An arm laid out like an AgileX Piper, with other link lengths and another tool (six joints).
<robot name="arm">
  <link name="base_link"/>
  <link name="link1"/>
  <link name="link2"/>
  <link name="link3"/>
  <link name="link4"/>
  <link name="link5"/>
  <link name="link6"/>
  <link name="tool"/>
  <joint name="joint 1" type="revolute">
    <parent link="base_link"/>
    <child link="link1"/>
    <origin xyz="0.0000 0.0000 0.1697"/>
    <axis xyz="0 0 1"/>
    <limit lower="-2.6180" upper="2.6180"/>
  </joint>
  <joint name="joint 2" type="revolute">
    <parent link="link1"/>
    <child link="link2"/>
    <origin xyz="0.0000 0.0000 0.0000" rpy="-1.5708 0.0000 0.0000"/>
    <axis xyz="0 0 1"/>
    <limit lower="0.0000" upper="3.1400"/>
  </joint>
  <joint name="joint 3" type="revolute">
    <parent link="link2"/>
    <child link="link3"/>
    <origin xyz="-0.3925 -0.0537 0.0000"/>
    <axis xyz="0 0 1"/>
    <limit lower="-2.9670" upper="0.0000"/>
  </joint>
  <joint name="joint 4" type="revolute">
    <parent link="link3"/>
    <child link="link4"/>
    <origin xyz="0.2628 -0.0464 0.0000" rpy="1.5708 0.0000 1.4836"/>
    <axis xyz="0 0 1"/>
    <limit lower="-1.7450" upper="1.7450"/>
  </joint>
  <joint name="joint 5" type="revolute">
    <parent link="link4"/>
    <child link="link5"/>
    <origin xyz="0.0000 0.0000 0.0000" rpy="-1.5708 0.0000 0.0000"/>
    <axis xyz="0 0 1"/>
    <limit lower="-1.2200" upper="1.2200"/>
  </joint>
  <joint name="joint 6" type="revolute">
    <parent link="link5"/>
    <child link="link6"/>
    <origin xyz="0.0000 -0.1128 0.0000" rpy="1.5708 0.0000 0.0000"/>
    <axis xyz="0 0 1"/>
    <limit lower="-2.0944" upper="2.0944"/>
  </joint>
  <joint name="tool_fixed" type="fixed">
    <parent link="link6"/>
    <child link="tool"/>
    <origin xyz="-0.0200 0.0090 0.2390" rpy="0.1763 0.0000 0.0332"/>
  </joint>
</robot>
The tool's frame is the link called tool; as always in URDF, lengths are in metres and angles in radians.
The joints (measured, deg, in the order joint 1, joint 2, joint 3, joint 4, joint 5, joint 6), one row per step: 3.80 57.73 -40.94 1.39 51.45 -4.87; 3.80 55.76 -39.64 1.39 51.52 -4.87; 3.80 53.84 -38.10 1.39 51.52 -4.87; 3.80 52.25 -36.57 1.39 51.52 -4.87; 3.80 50.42 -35.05 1.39 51.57 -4.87; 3.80 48.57 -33.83 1.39 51.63 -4.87; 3.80 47.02 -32.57 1.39 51.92 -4.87; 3.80 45.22 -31.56 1.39 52.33 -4.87; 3.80 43.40 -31.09 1.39 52.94 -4.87; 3.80 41.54 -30.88 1.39 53.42 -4.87; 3.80 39.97 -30.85 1.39 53.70 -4.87; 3.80 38.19 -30.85 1.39 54.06 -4.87; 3.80 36.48 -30.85 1.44 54.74 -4.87; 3.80 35.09 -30.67 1.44 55.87 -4.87; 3.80 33.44 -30.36 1.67 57.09 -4.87
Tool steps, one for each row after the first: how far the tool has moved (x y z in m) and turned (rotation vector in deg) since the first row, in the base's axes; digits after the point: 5 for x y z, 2 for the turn. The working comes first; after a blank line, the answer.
Tool pose at each row, in the base's axes (x y z in m, rotation vector in deg; the steps are taken from these numbers as rounded here): 0.27467 0.03533 0.19358 -4.98 152.31 -11.46; 0.26592 0.03475 0.19268 -4.90 151.71 -11.41; 0.25635 0.03412 0.18952 -4.85 151.34 -11.37; 0.24712 0.03350 0.18463 -4.84 151.28 -11.36; 0.23778 0.03289 0.18040 -4.80 151.02 -11.34; 0.23028 0.03240 0.17824 -4.72 150.46 -11.28; 0.22156 0.03185 0.17353 -4.73 150.46 -11.28; 0.21376 0.03137 0.17111 -4.69 150.08 -11.24; 0.20800 0.03104 0.17210 -4.61 149.35 -11.16; 0.20430 0.03085 0.17553 -4.46 148.19 -11.04; 0.20252 0.03075 0.17992 -4.29 146.95 -10.92; 0.20033 0.03064 0.18493 -4.11 145.54 -10.79; 0.19649 0.03069 0.18839 -3.97 144.53 -10.62; 0.18976 0.03035 0.18734 -3.99 144.45 -10.60; 0.18194 0.03109 0.18560 -3.93 144.36 -10.29

-0.00875 -0.00058 -0.00090 0.03 -0.61 0.00; -0.01832 -0.00121 -0.00406 0.06 -0.98 0.01; -0.02755 -0.00183 -0.00895 0.07 -1.04 0.01; -0.03689 -0.00244 -0.01318 0.08 -1.30 0.00; -0.04439 -0.00293 -0.01534 0.12 -1.87 0.00; -0.05311 -0.00348 -0.02005 0.12 -1.87 0.01; -0.06091 -0.00396 -0.02247 0.15 -2.25 0.02; -0.06667 -0.00429 -0.02148 0.20 -2.98 0.04; -0.07037 -0.00448 -0.01805 0.28 -4.15 0.05; -0.07215 -0.00458 -0.01366 0.37 -5.41 0.06; -0.07434 -0.00469 -0.00865 0.45 -6.83 0.07; -0.07818 -0.00464 -0.00519 0.58 -7.85 0.08; -0.08491 -0.00498 -0.00624 0.58 -7.93 0.11; -0.09273 -0.00424 -0.00798 0.82 -8.03 0.13
